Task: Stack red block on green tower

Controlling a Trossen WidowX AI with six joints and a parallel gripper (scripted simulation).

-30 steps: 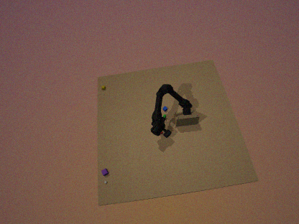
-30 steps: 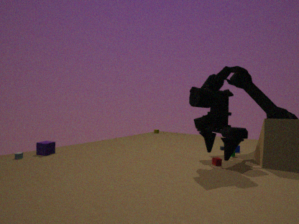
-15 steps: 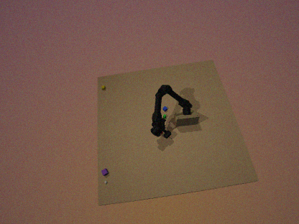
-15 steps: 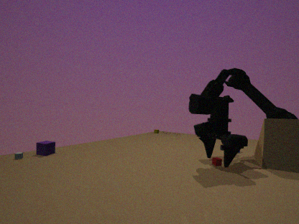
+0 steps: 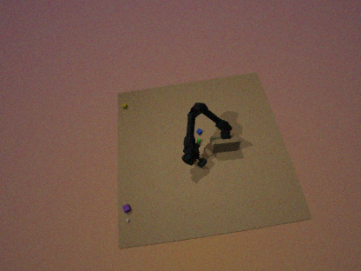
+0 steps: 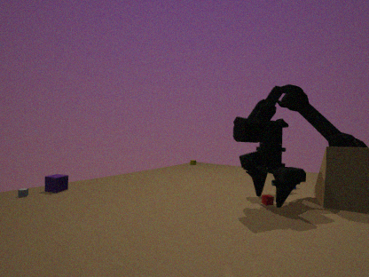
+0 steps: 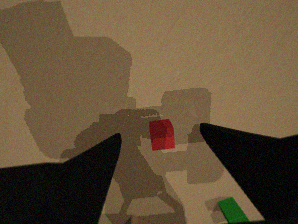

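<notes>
The red block lies right at my gripper tip. From my gripper tip the other things lie so: dark grey block: 25 cm to the right; then purple block: 51 cm ahead, 31 cm to the left, 1 cm above; then blue block: 6 cm behind, 24 cm to the right, 1 cm above.
</notes>
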